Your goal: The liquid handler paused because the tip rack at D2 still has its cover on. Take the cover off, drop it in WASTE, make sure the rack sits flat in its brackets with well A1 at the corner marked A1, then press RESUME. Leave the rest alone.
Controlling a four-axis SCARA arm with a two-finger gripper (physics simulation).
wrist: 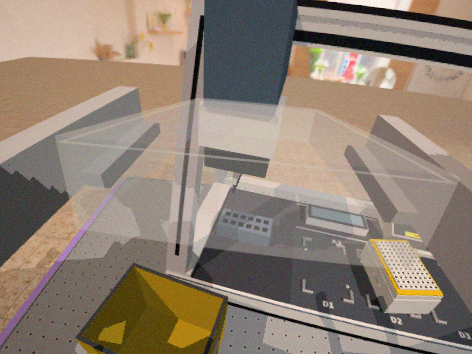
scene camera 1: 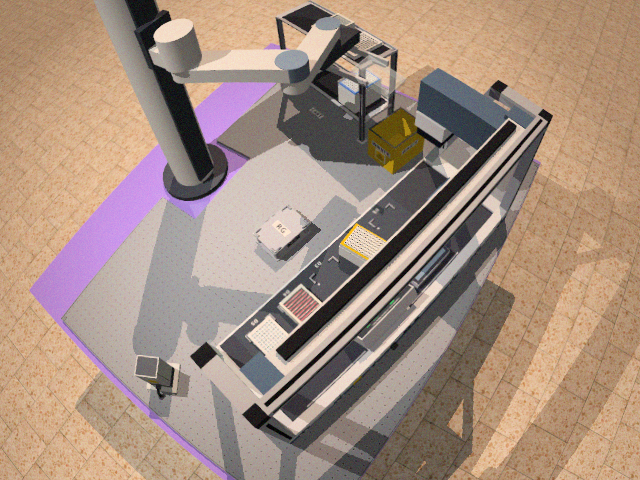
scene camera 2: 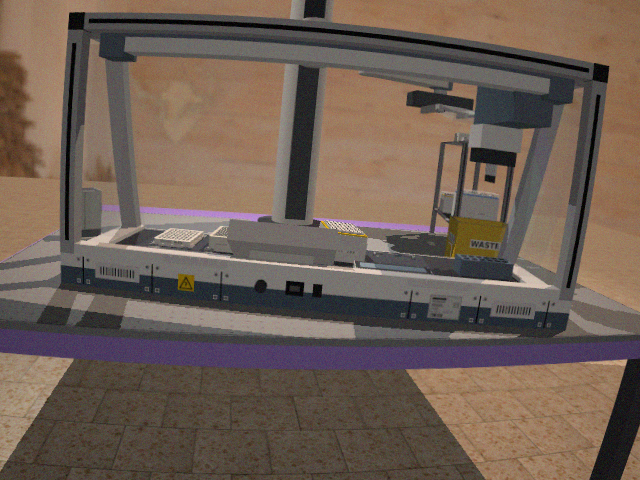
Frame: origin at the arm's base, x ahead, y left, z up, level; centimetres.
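Seen in the pictures: gripper, fingertip midpoint: [wrist: 254,121] [scene camera 1: 377,73] [scene camera 2: 460,110]; arm's base, origin of the base link: [scene camera 1: 195,172].
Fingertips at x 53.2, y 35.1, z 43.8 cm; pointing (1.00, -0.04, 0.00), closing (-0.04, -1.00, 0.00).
Pixels of each thing's middle, then the offset from my fingertips to it. "pt": a spot on its surface instead.
- clear cover, body centre: [wrist: 252,140] [scene camera 1: 378,76] dx +0.2, dy -0.1, dz -1.0 cm
- yellow WASTE bin, body centre: [wrist: 163,336] [scene camera 2: 478,246] [scene camera 1: 396,140] dx +3.3, dy +9.1, dz -35.7 cm
- shelf rack, surface spot: [scene camera 1: 362,116] pt dx -8.9, dy +6.7, dz -28.9 cm
- RG box, body centre: [scene camera 1: 282,232] dx -9.1, dy -39.1, dz -39.7 cm
- red-striped rack, body centre: [scene camera 2: 232,239] [scene camera 1: 306,310] dx +13.0, dy -56.6, dz -35.7 cm
- white plate, body centre: [scene camera 2: 179,237] [scene camera 1: 273,341] dx +10.8, dy -68.8, dz -36.6 cm
My gripper [wrist: 254,121] is shut on the clear cover [wrist: 255,132], whose see-through walls span between the fingers. It holds the cover high up, near the shelf and away from the deck. The yellow WASTE bin [scene camera 1: 381,147] [scene camera 2: 475,235] [wrist: 197,310] is open at the top and stands low and to the left in the wrist view. The uncovered tip rack with a yellow rim [scene camera 1: 364,241] [scene camera 2: 343,227] [wrist: 406,265] stands at D2. It looks slightly skewed or tilted against its brackets; seating and the A1 corner cannot be made out. No RESUME label is readable.
The pipetting head [scene camera 1: 460,105] [scene camera 2: 509,105] [wrist: 245,55] hangs beyond the bin on the gantry. A shelf rack [scene camera 1: 362,116] stands beside the bin. An RG box [scene camera 1: 281,229] lies in front of the deck. A red-striped rack [scene camera 1: 301,304] and a white plate [scene camera 1: 267,334] occupy other slots.
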